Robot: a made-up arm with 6 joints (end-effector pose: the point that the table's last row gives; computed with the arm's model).
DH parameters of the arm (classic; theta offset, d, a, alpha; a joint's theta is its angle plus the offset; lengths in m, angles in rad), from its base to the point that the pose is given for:
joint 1: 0 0.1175 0 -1.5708
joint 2: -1.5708 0 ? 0
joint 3: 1.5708 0.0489 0 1.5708
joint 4: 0 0.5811 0 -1.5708
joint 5: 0 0 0 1.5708
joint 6: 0 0.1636 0 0
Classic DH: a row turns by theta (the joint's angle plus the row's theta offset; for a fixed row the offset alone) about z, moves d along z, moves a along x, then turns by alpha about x.
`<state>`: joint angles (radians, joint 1 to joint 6).
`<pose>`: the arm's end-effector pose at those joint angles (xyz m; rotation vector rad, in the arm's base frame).
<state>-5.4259 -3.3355 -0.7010 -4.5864 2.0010 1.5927</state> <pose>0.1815 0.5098 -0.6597 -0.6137 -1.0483 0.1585</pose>
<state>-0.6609 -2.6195 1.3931 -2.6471 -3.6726 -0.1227</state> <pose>-0.5295 0.4238 -0.2185 2.4425 -0.2436 0.6194</pose>
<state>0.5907 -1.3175 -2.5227 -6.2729 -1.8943 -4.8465</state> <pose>-0.0309 0.0362 -0.0676 0.2769 0.5903 1.9625</pose>
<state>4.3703 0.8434 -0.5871 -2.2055 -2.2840 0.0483</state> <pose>-0.0444 -0.5676 0.8766 2.3846 -1.4896 1.0501</pose>
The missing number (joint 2, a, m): 0.4799
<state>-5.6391 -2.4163 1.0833 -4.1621 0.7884 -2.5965</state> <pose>-0.8960 -0.4880 -0.1365 0.3889 -1.7365 -0.3477</pose>
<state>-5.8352 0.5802 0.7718 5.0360 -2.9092 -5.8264</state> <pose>0.5693 0.3675 0.6221 -1.2674 -1.4473 1.3545</pose>
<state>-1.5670 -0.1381 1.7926 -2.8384 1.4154 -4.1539</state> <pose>0.0027 -0.5511 0.6958 0.4763 0.1935 -2.5274</pose>
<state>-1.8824 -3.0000 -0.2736 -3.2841 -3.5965 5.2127</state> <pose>0.0379 -0.0752 -0.7786 0.3136 -0.0896 0.3240</pose>
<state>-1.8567 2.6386 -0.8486 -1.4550 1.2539 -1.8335</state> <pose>-0.3394 -0.7804 -0.4579 0.3839 -1.7148 -0.3178</pose>
